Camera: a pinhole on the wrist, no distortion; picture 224 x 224 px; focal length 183.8 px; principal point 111.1 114.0 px. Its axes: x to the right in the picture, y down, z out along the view. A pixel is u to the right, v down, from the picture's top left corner.
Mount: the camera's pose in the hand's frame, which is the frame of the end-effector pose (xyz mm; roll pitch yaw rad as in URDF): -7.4 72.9 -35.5 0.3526 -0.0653 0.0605
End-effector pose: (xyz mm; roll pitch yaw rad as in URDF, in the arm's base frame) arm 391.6 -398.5 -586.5 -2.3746 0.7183 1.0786
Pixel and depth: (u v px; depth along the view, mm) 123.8 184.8 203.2
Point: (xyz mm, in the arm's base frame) 268.1 -476.6 -720.2
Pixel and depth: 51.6 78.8 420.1
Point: 2.9 -412.5 -577.7
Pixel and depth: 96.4 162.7 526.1
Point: -49.9 -510.6 -814.4
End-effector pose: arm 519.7 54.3 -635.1 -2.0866 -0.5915 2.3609
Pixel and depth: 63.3 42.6 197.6
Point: 458.5 -80.9 -666.7
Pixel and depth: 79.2 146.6 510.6
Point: 214.4 -234.2 -877.0
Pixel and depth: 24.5 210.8 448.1
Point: 305.3 -199.7 -1052.0
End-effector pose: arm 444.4 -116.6 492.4 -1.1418 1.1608 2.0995
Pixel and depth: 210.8 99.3 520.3
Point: -60.7 33.7 380.4
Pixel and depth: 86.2 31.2 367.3
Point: 200.4 29.1 664.5
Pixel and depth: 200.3 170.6 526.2
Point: -112.9 -164.4 364.4
